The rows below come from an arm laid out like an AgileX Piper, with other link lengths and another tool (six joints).
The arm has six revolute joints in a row. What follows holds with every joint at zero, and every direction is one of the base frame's.
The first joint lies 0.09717 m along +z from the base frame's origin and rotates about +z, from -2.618 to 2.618 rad.
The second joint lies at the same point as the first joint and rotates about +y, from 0 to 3.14 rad.
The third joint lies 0.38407 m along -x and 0.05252 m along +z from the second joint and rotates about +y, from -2.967 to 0 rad.
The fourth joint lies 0.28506 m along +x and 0.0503 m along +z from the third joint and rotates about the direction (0.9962, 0, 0.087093), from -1.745 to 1.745 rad.
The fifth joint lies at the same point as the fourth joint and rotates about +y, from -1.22 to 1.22 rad.
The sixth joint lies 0.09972 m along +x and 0.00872 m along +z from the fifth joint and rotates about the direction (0.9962, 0, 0.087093), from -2.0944 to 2.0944 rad.
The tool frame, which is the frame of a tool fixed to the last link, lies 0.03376 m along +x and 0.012 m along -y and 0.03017 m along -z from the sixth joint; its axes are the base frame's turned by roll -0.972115, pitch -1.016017 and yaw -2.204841 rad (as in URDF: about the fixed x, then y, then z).
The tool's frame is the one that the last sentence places.
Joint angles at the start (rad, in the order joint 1, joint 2, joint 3, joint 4, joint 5, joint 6): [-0.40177, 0.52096, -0.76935, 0.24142, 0.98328, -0.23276]
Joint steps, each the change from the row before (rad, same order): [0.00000, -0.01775, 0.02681, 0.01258, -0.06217, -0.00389]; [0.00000, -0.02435, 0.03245, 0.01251, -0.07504, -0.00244]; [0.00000, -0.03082, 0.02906, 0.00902, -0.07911, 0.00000]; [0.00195, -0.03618, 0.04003, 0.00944, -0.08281, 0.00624]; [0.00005, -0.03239, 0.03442, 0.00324, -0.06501, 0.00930]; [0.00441, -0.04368, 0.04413, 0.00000, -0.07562, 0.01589]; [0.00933, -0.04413, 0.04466, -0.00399, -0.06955, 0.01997]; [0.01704, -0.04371, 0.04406, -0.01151, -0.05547, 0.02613]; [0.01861, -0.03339, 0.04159, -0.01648, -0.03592, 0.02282]
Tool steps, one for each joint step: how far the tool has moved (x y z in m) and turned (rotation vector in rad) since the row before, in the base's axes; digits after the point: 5 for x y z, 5 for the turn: [0.00233, -0.00028, -0.00305, -0.00771, -0.05321, -0.00815]; [0.00171, -0.00044, -0.00339, -0.01071, -0.06596, -0.01311]; [-0.00004, -0.00045, -0.00122, -0.01650, -0.07772, -0.01728]; [-0.00101, -0.00008, -0.00447, -0.00902, -0.07718, -0.01917]; [-0.00192, -0.00021, -0.00446, -0.00675, -0.06091, -0.01927]; [-0.00354, 0.00009, -0.00654, -0.00678, -0.07261, -0.01989]; [-0.00390, 0.00022, -0.00756, -0.00406, -0.06694, -0.01408]; [-0.00428, 0.00053, -0.00923, -0.00024, -0.05356, -0.00407]; [-0.00284, 0.00004, -0.01113, 0.00066, -0.02604, 0.00286]
